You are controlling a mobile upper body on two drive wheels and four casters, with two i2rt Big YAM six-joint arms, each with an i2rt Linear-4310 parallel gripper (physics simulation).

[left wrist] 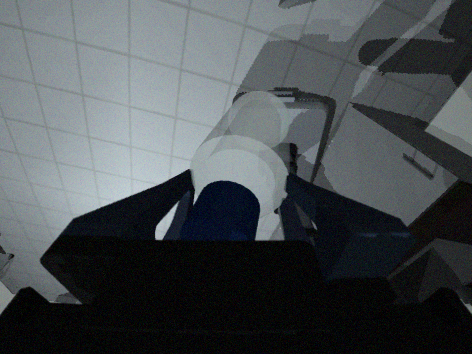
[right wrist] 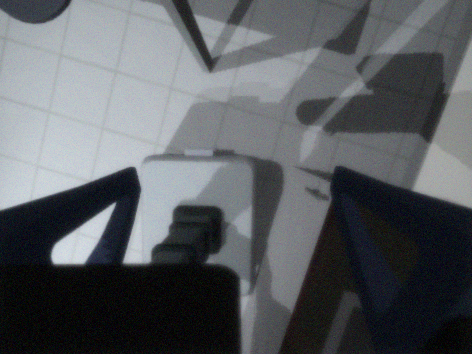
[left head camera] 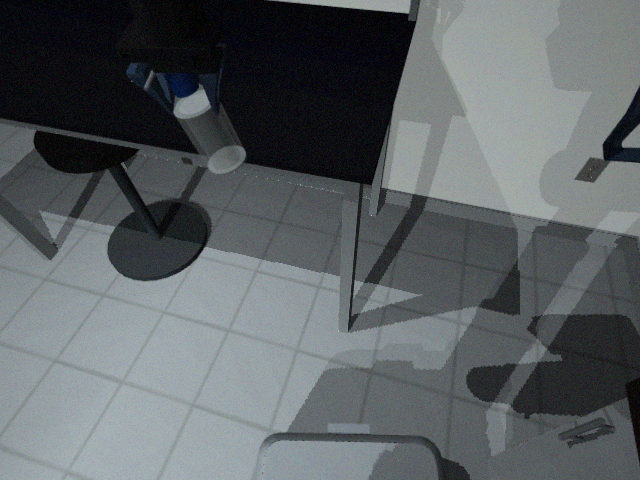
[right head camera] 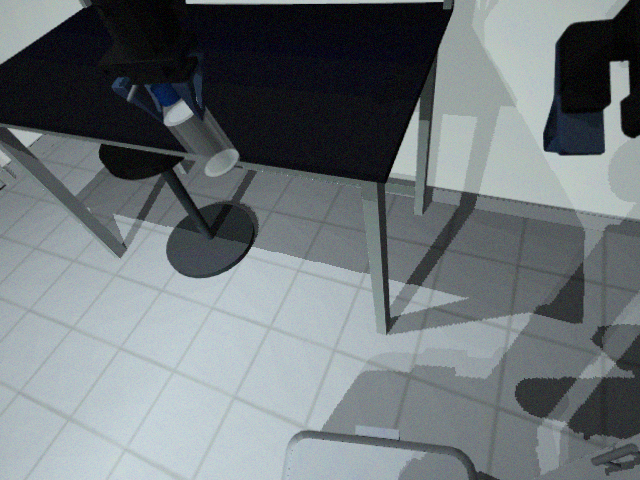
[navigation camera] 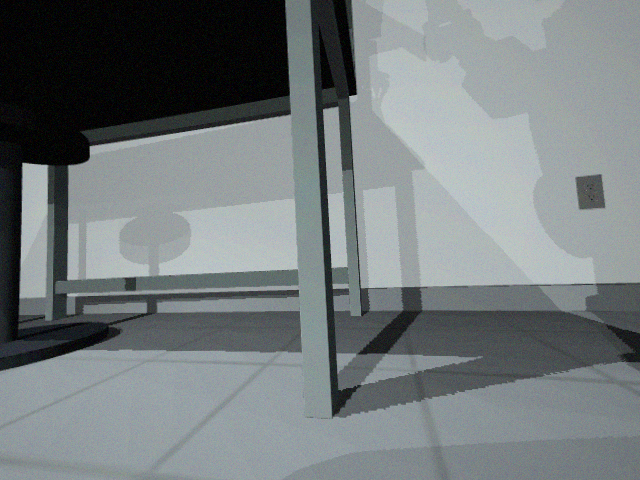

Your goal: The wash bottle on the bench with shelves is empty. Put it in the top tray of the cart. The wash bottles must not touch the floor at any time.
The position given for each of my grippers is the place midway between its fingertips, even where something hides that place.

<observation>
In view: my left gripper (left head camera: pixel 196 113), my right gripper (right head camera: pixel 624 139) and a white wash bottle with blue cap (left head camera: pixel 213 136).
The white wash bottle with blue cap shows as well in the left wrist view (left wrist: pixel 239 172) and in the right head camera view (right head camera: pixel 205 141). My left gripper is seen too in the left wrist view (left wrist: pixel 236 177) and in the right head camera view (right head camera: pixel 184 120). My right gripper shows as well in the right wrist view (right wrist: pixel 235 177). The right wrist view misses the white wash bottle with blue cap: it is out of frame. The navigation camera view misses the white wash bottle with blue cap: it is out of frame.
</observation>
